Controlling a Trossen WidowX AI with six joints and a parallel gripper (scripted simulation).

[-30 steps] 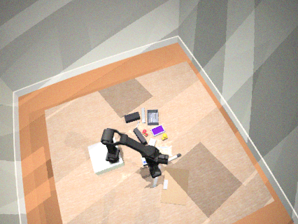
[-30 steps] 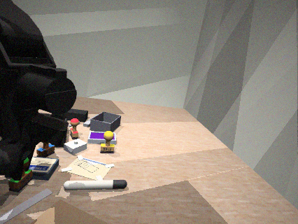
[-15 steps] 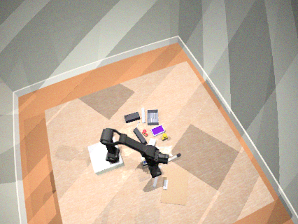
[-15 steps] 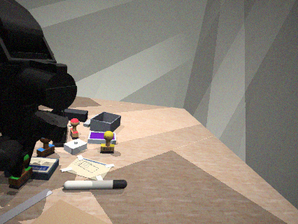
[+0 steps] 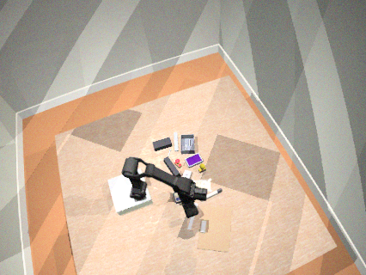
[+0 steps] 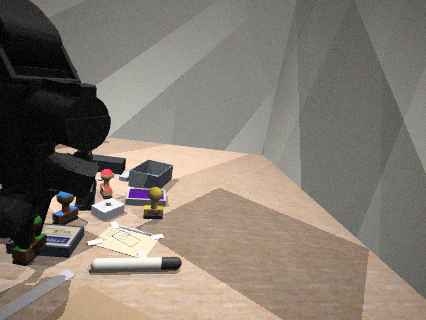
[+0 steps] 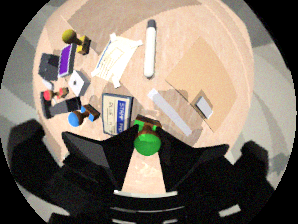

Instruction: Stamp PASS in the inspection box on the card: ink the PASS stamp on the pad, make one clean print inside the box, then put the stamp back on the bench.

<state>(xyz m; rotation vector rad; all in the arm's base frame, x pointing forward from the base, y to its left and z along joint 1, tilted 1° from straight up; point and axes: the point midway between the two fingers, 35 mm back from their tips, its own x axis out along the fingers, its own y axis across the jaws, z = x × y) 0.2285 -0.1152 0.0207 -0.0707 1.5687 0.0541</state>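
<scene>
Now: gripper tip 250 mm to the right of the purple ink pad, 110 mm short of it and 50 mm above it. From my gripper tip the other things lie so: green-knobbed stamp right at my gripper tip; then ruler 60 mm to the right, 50 mm below, 10 mm ahead; then blue-and-white tin 60 mm to the left, 40 mm below, 10 mm behind.
</scene>
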